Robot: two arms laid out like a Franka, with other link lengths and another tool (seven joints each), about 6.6 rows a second.
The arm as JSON. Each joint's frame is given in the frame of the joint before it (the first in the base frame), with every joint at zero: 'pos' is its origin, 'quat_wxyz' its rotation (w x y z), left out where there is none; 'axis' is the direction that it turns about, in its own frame. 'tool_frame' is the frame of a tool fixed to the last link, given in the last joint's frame.
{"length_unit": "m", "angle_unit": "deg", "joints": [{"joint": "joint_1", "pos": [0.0, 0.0, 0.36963], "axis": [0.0, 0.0, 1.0]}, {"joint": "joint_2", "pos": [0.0, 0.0, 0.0], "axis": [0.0, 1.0, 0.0]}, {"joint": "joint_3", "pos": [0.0, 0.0, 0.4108], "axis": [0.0, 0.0, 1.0]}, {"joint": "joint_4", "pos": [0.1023, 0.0, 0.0], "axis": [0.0, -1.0, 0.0]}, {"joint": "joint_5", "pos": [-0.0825, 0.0, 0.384], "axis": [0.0, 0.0, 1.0]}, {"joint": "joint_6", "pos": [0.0, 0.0, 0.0], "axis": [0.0, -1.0, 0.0]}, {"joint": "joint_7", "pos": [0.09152, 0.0, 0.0], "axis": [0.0, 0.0, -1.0]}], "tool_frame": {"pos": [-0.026, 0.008, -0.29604], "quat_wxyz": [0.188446, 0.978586, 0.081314, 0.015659]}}
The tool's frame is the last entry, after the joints.
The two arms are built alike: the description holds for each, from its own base.
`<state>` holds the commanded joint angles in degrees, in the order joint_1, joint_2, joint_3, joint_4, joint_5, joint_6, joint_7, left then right.
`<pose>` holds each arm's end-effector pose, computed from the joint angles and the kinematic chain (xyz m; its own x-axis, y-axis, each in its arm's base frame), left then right.
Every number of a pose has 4 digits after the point.
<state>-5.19 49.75 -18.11 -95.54 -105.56 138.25 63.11 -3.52 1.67 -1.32 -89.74 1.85 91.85 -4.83</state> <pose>0.7446 -0.4367 0.1258 0.9180 0.3871 -0.0859 0.0627 0.0722 0.9954 0.5666 -0.0325 0.5551 0.9864 0.1637 0.0153 0.1486 -0.9270 0.3445</pose>
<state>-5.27 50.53 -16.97 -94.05 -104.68 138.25 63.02 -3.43 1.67 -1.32 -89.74 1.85 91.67 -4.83</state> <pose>0.7575 -0.4250 0.1202 0.9169 0.3938 -0.0647 0.0463 0.0560 0.9974 0.5658 -0.0316 0.5549 0.9862 0.1654 0.0122 0.1512 -0.9268 0.3438</pose>
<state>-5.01 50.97 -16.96 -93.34 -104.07 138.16 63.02 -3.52 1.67 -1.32 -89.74 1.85 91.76 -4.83</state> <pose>0.7623 -0.4219 0.1192 0.9181 0.3923 -0.0569 0.0386 0.0542 0.9978 0.5662 -0.0325 0.5550 0.9864 0.1638 0.0137 0.1491 -0.9270 0.3441</pose>
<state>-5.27 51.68 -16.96 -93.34 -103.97 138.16 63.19 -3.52 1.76 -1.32 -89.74 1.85 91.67 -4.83</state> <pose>0.7571 -0.4250 0.1092 0.9202 0.3862 -0.0641 0.0481 0.0509 0.9975 0.5660 -0.0325 0.5540 0.9864 0.1638 0.0107 0.1503 -0.9271 0.3435</pose>
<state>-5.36 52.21 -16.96 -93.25 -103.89 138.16 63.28 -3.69 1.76 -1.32 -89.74 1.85 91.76 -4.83</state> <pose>0.7546 -0.4260 0.1024 0.9209 0.3837 -0.0689 0.0542 0.0490 0.9973 0.5664 -0.0342 0.5541 0.9869 0.1609 0.0122 0.1469 -0.9275 0.3438</pose>
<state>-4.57 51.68 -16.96 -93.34 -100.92 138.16 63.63 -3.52 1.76 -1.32 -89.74 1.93 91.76 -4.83</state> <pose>0.7563 -0.4151 0.1049 0.9334 0.3577 -0.0300 0.0247 0.0195 0.9995 0.5665 -0.0321 0.5541 0.9864 0.1637 0.0125 0.1496 -0.9275 0.3426</pose>
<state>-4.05 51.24 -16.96 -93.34 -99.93 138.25 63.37 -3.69 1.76 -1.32 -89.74 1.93 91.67 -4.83</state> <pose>0.7603 -0.4079 0.1094 0.9343 0.3560 -0.0184 0.0154 0.0111 0.9998 0.5659 -0.0337 0.5540 0.9869 0.1609 0.0110 0.1474 -0.9280 0.3422</pose>
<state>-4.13 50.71 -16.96 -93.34 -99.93 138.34 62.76 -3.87 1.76 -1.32 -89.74 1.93 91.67 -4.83</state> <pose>0.7622 -0.4089 0.1166 0.9331 0.3591 -0.0195 0.0156 0.0140 0.9998 0.5658 -0.0355 0.5540 0.9874 0.1578 0.0110 0.1445 -0.9284 0.3422</pose>
